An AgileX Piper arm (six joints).
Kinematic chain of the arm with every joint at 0, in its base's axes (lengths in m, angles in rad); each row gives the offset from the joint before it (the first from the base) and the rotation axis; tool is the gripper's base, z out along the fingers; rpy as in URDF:
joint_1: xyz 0 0 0.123 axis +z
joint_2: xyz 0 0 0 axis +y
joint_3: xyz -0.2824 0 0.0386 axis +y
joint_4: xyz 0.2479 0 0.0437 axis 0.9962 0 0.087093
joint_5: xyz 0 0 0 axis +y
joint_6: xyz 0.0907 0 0.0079 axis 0.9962 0 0.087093
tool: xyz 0 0 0 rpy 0 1.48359 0
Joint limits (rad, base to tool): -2.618..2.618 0..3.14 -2.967..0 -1.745..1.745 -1.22..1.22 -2.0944..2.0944
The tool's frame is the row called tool.
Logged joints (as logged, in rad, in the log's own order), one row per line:
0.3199 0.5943 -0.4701 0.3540 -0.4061 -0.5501
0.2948 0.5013 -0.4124 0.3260 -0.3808 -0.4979
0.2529 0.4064 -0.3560 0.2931 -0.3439 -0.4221
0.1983 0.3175 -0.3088 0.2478 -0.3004 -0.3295
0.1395 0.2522 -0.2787 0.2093 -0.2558 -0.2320
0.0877 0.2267 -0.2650 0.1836 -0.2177 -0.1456
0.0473 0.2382 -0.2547 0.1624 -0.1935 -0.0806
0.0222 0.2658 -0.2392 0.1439 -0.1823 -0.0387
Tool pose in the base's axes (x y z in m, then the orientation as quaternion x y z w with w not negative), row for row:
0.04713 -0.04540 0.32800 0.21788 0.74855 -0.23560 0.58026
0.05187 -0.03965 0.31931 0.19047 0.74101 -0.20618 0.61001
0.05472 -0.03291 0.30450 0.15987 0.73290 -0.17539 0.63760
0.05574 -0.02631 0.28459 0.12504 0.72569 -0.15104 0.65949
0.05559 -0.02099 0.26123 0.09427 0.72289 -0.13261 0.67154
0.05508 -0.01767 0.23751 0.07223 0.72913 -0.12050 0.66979
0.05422 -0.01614 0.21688 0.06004 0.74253 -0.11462 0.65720
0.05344 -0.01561 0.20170 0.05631 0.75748 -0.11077 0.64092
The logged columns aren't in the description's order. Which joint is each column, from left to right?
Columns, left to right: joint_2, joint_5, joint_4, joint_6, joint_1, joint_3.
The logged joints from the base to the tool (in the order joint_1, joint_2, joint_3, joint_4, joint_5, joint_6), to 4 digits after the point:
-0.4061 0.3199 -0.5501 -0.4701 0.5943 0.3540
-0.3808 0.2948 -0.4979 -0.4124 0.5013 0.3260
-0.3439 0.2529 -0.4221 -0.3560 0.4064 0.2931
-0.3004 0.1983 -0.3295 -0.3088 0.3175 0.2478
-0.2558 0.1395 -0.2320 -0.2787 0.2522 0.2093
-0.2177 0.0877 -0.1456 -0.2650 0.2267 0.1836
-0.1935 0.0473 -0.0806 -0.2547 0.2382 0.1624
-0.1823 0.0222 -0.0387 -0.2392 0.2658 0.1439

